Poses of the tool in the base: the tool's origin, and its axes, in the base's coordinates. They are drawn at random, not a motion.
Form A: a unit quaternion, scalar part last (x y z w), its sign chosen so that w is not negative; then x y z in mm.
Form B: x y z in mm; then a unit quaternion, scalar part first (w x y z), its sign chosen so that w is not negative. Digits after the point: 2 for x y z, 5 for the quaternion.
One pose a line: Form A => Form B
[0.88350 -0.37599 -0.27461 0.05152 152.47 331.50 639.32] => [152.47 331.50 639.32 0.05152 0.88350 -0.37599 -0.27461]
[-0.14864 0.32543 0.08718 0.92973 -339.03 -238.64 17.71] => [-339.03 -238.64 17.71 0.92973 -0.14864 0.32543 0.08718]
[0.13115 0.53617 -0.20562 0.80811 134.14 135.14 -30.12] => [134.14 135.14 -30.12 0.80811 0.13115 0.53617 -0.20562]
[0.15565 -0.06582 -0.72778 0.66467 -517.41 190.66 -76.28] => [-517.41 190.66 -76.28 0.66467 0.15565 -0.06582 -0.72778]
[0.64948 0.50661 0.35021 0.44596 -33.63 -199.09 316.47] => [-33.63 -199.09 316.47 0.44596 0.64948 0.50661 0.35021]
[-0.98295 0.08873 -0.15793 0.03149 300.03 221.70 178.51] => [300.03 221.70 178.51 0.03149 -0.98295 0.08873 -0.15793]
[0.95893 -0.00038 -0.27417 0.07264 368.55 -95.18 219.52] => [368.55 -95.18 219.52 0.07264 0.95893 -0.00038 -0.27417]
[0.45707 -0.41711 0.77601 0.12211 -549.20 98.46 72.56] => [-549.20 98.46 72.56 0.12211 0.45707 -0.41711 0.77601]
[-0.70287 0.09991 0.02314 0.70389 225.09 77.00 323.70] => [225.09 77.00 323.70 0.70389 -0.70287 0.09991 0.02314]
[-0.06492 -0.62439 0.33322 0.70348 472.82 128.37 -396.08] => [472.82 128.37 -396.08 0.70348 -0.06492 -0.62439 0.33322]
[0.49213 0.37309 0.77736 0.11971 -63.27 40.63 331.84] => [-63.27 40.63 331.84 0.11971 0.49213 0.37309 0.77736]
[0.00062 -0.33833 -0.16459 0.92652 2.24 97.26 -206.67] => [2.24 97.26 -206.67 0.92652 0.00062 -0.33833 -0.16459]
